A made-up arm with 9 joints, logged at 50 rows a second.
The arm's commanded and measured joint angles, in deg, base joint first. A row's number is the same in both.
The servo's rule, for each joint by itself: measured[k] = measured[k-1] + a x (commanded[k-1-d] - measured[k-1]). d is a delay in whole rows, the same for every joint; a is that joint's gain. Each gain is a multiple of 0.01, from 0.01 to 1. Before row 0 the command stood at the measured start. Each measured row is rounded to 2 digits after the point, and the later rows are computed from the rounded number. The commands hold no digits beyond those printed.
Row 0, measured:
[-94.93 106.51 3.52 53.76 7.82 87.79 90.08 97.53 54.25]
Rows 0 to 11, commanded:
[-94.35 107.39 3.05 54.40 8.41 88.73 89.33 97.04 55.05]
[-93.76 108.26 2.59 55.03 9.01 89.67 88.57 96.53 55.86]
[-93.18 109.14 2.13 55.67 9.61 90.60 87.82 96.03 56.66]
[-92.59 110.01 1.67 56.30 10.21 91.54 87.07 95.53 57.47]
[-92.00 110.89 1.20 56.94 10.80 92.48 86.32 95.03 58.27]
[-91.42 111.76 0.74 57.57 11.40 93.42 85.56 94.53 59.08]
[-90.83 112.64 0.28 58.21 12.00 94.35 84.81 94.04 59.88]
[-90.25 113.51 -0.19 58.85 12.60 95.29 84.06 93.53 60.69]
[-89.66 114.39 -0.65 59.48 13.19 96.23 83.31 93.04 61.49]
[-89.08 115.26 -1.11 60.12 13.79 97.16 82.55 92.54 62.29]
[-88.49 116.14 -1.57 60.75 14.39 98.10 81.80 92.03 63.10]
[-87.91 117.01 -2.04 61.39 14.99 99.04 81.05 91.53 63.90]
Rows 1 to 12, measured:
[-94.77 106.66 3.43 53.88 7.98 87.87 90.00 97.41 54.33]
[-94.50 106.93 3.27 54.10 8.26 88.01 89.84 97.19 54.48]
[-94.14 107.31 3.05 54.40 8.62 88.22 89.62 96.90 54.70]
[-93.72 107.77 2.79 54.76 9.05 88.49 89.34 96.56 54.98]
[-93.26 108.30 2.49 55.17 9.52 88.81 89.01 96.18 55.31]
[-92.76 108.89 2.16 55.63 10.03 89.18 88.63 95.77 55.69]
[-92.24 109.53 1.80 56.12 10.56 89.59 88.21 95.34 56.11]
[-91.70 110.21 1.42 56.64 11.11 90.05 87.75 94.89 56.57]
[-91.15 110.92 1.03 57.18 11.67 90.54 87.26 94.43 57.06]
[-90.59 111.66 0.62 57.74 12.24 91.07 86.74 93.96 57.58]
[-90.02 112.42 0.20 58.31 12.82 91.63 86.20 93.48 58.13]
[-89.45 113.20 -0.23 58.90 13.41 92.22 85.63 92.99 58.71]
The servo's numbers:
d 0
a 0.27 0.17 0.19 0.19 0.27 0.08 0.11 0.25 0.10

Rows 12 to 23, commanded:
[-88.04 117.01 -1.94 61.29 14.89 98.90 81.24 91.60 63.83]
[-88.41 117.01 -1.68 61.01 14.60 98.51 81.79 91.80 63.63]
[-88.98 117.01 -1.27 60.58 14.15 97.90 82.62 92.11 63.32]
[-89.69 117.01 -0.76 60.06 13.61 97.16 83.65 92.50 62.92]
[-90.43 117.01 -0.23 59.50 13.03 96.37 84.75 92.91 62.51]
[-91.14 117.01 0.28 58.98 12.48 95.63 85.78 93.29 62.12]
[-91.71 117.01 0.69 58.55 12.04 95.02 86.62 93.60 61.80]
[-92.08 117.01 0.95 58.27 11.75 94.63 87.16 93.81 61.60]
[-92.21 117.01 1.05 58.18 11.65 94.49 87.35 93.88 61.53]
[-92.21 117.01 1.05 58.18 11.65 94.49 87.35 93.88 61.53]
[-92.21 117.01 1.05 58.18 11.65 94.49 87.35 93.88 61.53]
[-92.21 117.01 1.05 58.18 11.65 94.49 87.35 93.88 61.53]
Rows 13 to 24, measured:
[-89.07 113.85 -0.55 59.35 13.81 92.75 85.15 92.64 59.22]
[-88.89 114.39 -0.76 59.67 14.02 93.21 84.78 92.43 59.66]
[-88.91 114.84 -0.86 59.84 14.06 93.59 84.54 92.35 60.03]
[-89.12 115.21 -0.84 59.88 13.94 93.88 84.44 92.39 60.32]
[-89.47 115.52 -0.72 59.81 13.69 94.08 84.47 92.52 60.54]
[-89.92 115.77 -0.53 59.65 13.36 94.20 84.61 92.71 60.70]
[-90.40 115.98 -0.30 59.44 13.00 94.27 84.83 92.93 60.81]
[-90.85 116.16 -0.06 59.22 12.66 94.30 85.09 93.15 60.89]
[-91.22 116.30 0.15 59.02 12.39 94.32 85.34 93.33 60.95]
[-91.49 116.42 0.32 58.86 12.19 94.33 85.56 93.47 61.01]
[-91.68 116.52 0.46 58.73 12.04 94.34 85.76 93.57 61.06]
[-91.82 116.60 0.57 58.63 11.93 94.35 85.93 93.65 61.11]

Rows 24 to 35, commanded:
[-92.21 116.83 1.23 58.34 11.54 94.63 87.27 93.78 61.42]
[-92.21 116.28 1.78 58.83 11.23 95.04 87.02 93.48 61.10]
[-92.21 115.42 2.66 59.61 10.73 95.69 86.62 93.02 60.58]
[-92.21 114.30 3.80 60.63 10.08 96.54 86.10 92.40 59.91]
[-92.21 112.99 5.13 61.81 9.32 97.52 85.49 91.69 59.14]
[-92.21 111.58 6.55 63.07 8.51 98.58 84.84 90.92 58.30]
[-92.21 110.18 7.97 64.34 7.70 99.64 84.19 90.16 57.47]
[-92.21 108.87 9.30 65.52 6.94 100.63 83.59 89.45 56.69]
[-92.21 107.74 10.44 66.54 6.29 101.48 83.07 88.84 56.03]
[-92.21 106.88 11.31 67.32 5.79 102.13 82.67 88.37 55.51]
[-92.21 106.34 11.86 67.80 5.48 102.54 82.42 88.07 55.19]
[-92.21 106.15 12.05 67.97 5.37 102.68 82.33 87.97 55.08]
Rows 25 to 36, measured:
[-91.93 116.64 0.70 58.57 11.82 94.37 86.08 93.68 61.14]
[-92.01 116.58 0.91 58.62 11.66 94.42 86.18 93.63 61.14]
[-92.06 116.38 1.24 58.81 11.41 94.52 86.23 93.48 61.08]
[-92.10 116.03 1.73 59.16 11.05 94.68 86.22 93.21 60.96]
[-92.13 115.51 2.38 59.66 10.58 94.91 86.14 92.83 60.78]
[-92.15 114.84 3.17 60.31 10.02 95.20 86.00 92.35 60.53]
[-92.17 114.05 4.08 61.08 9.39 95.56 85.80 91.80 60.22]
[-92.18 113.17 5.07 61.92 8.73 95.97 85.56 91.21 59.87]
[-92.19 112.25 6.09 62.80 8.07 96.41 85.29 90.62 59.49]
[-92.20 111.34 7.08 63.66 7.45 96.87 85.00 90.06 59.09]
[-92.20 110.49 7.99 64.45 6.92 97.32 84.72 89.56 58.70]
[-92.20 109.75 8.76 65.12 6.50 97.75 84.46 89.16 58.34]

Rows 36 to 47, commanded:
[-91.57 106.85 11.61 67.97 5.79 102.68 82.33 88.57 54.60]
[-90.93 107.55 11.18 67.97 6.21 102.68 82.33 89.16 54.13]
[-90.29 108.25 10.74 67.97 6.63 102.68 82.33 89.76 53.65]
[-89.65 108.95 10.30 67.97 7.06 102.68 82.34 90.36 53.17]
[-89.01 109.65 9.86 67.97 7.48 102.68 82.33 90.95 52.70]
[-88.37 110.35 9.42 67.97 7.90 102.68 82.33 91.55 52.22]
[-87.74 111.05 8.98 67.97 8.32 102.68 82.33 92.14 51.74]
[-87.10 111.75 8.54 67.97 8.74 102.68 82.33 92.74 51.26]
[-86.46 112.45 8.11 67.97 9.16 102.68 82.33 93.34 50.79]
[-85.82 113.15 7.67 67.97 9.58 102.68 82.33 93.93 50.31]
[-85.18 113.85 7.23 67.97 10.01 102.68 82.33 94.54 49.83]
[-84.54 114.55 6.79 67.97 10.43 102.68 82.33 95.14 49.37]
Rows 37 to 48, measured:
[-92.03 109.26 9.30 65.66 6.31 98.14 84.23 89.01 57.97]
[-91.73 108.97 9.66 66.10 6.28 98.50 84.02 89.05 57.59]
[-91.34 108.85 9.87 66.46 6.37 98.83 83.83 89.23 57.20]
[-90.88 108.87 9.95 66.75 6.56 99.14 83.67 89.51 56.80]
[-90.38 109.00 9.93 66.98 6.81 99.42 83.52 89.87 56.39]
[-89.84 109.23 9.83 67.17 7.10 99.68 83.39 90.29 55.97]
[-89.27 109.54 9.67 67.32 7.43 99.92 83.27 90.75 55.55]
[-88.68 109.92 9.46 67.44 7.78 100.14 83.17 91.25 55.12]
[-88.08 110.35 9.20 67.54 8.15 100.34 83.08 91.77 54.69]
[-87.47 110.83 8.91 67.62 8.54 100.53 83.00 92.31 54.25]
[-86.85 111.34 8.59 67.69 8.94 100.70 82.93 92.87 53.81]
[-86.23 111.89 8.25 67.74 9.34 100.86 82.86 93.44 53.37]

